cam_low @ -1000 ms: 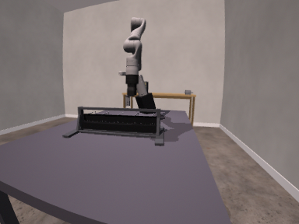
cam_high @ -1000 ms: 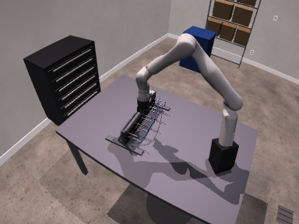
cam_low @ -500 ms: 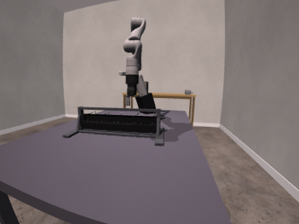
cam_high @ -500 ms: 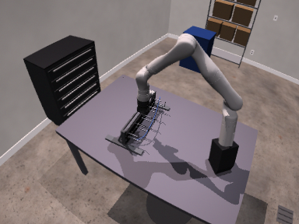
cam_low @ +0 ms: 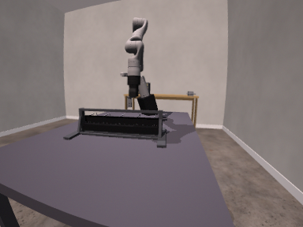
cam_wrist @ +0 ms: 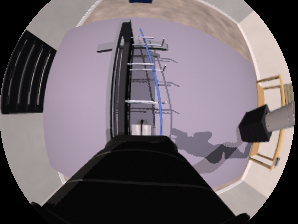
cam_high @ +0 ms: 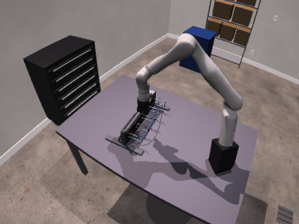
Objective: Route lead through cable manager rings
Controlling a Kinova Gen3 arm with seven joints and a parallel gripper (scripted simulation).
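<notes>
Right now the black rack is 100 mm below my hand, 60 mm ahead of it and 50 mm to the right of it.
</notes>
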